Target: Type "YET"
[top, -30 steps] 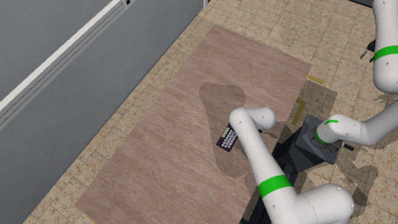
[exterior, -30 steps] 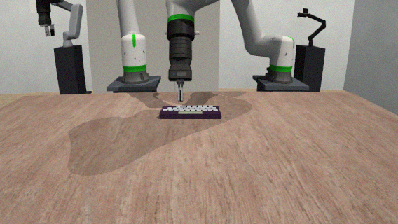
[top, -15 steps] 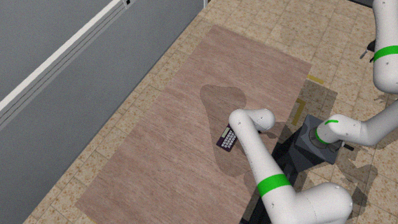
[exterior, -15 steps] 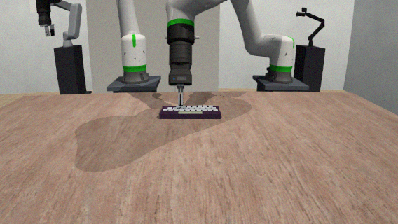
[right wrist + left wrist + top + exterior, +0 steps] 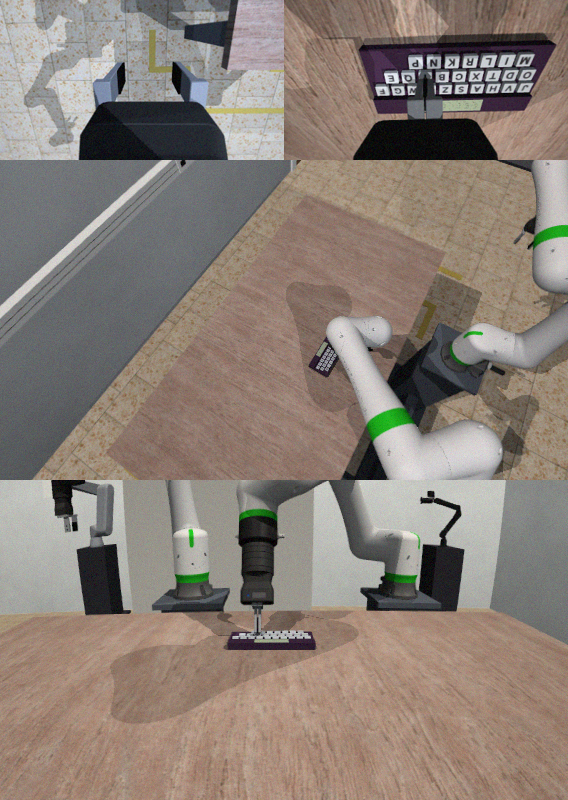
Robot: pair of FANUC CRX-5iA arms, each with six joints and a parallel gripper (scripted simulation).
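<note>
Right now my left hand is 20 mm short of the key, 60 mm to the right of it and 20 mm above it.
</note>
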